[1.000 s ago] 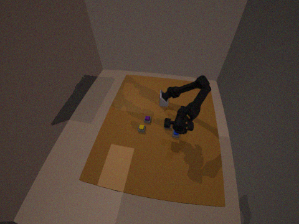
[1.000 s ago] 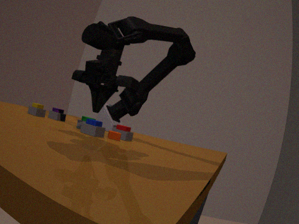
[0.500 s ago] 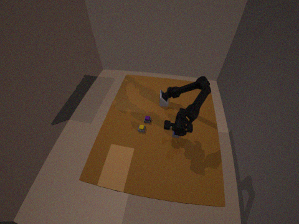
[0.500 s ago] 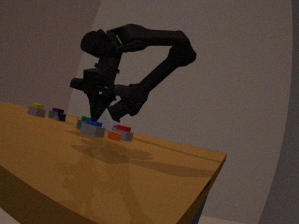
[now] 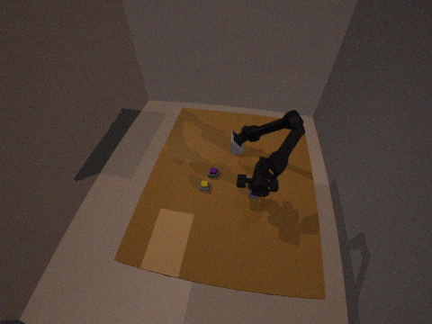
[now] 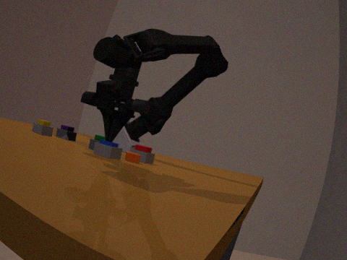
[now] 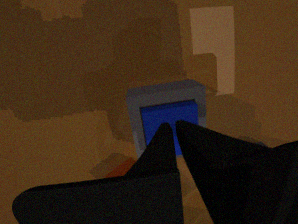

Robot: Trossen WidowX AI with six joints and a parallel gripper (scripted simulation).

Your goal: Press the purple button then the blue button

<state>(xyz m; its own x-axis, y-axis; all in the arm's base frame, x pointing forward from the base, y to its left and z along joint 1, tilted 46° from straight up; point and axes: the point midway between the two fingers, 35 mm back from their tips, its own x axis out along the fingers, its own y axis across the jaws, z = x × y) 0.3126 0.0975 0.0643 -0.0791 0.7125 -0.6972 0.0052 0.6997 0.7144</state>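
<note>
Right now the blue button is 1 cm below my gripper tip. Also, from my gripper tip: orange block: 6 cm behind, 4 cm to the left, 2 cm below; green button: 7 cm behind, 6 cm to the right; red button: 13 cm behind, 3 cm to the left.
</note>
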